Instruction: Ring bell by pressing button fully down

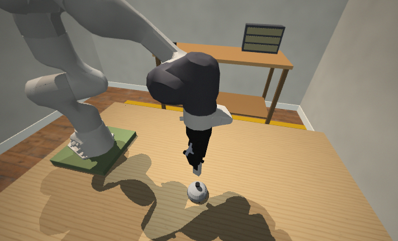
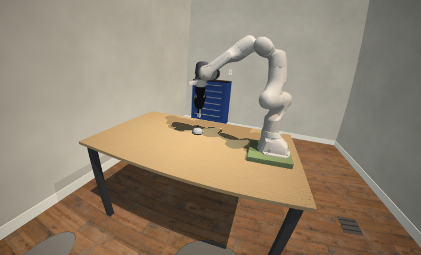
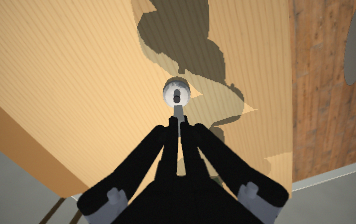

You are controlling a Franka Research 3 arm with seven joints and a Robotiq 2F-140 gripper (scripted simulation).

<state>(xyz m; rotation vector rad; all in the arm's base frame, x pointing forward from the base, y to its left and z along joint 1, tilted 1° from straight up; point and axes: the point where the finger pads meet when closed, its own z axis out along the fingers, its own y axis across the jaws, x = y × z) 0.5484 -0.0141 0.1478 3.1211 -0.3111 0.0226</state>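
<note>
Now: the dark button 110 mm below my hand. Round my hand: dome bell 130 mm below.
</note>
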